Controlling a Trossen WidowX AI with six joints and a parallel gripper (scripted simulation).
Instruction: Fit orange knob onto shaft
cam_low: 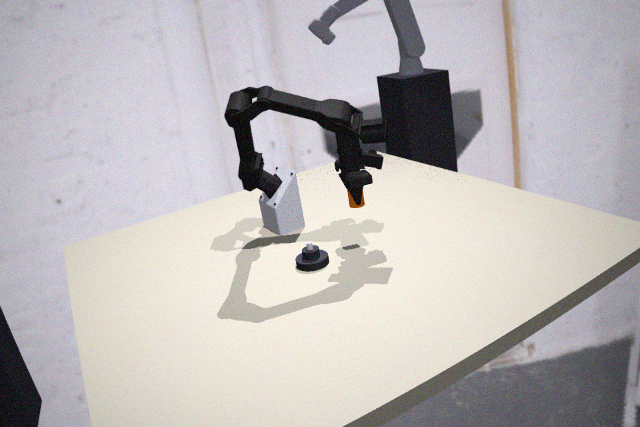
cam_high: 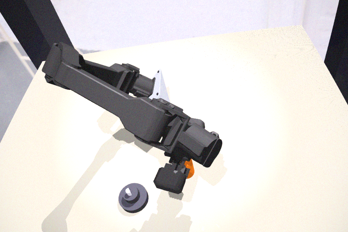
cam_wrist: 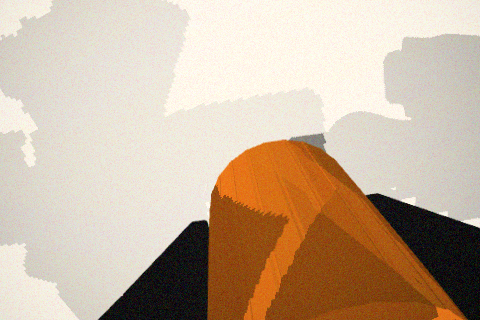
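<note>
Now: the dark round pedestal 16 cm to the right of my gripper tip, 8 cm below it and 4 cm ahead of it. Round my gripper tip: orange knob (3 cm above).
</note>
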